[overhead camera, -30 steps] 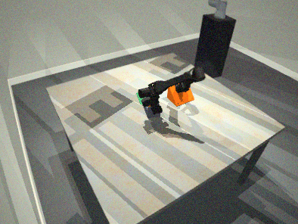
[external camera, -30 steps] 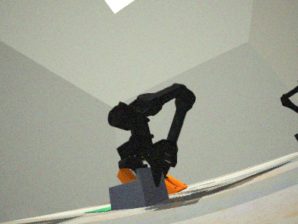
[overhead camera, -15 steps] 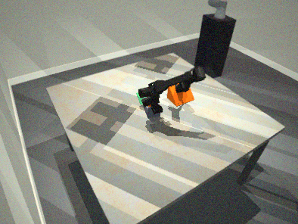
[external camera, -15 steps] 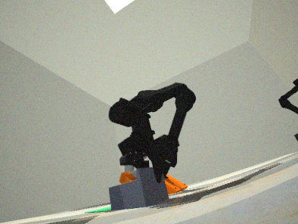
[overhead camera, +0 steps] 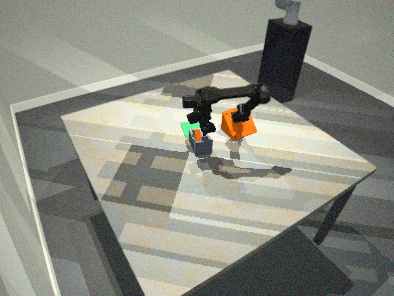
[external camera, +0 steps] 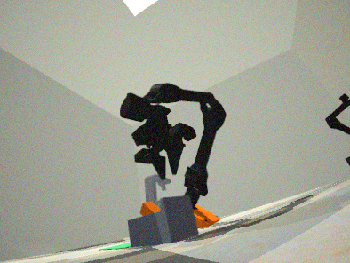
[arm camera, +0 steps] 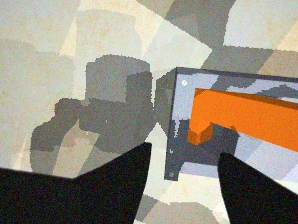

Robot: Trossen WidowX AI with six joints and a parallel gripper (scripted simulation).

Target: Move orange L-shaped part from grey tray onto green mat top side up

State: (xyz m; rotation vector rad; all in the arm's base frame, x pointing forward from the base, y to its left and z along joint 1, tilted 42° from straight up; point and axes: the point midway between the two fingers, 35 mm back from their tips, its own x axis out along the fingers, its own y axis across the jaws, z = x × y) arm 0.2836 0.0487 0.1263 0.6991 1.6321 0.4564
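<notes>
Now: gripper tip 100 mm above the orange L-shaped part, 40 mm to the left of it and 20 mm past it. From my gripper tip the other things lie so: green mat 220 mm to the right, 150 mm below, 50 mm behind.
</notes>
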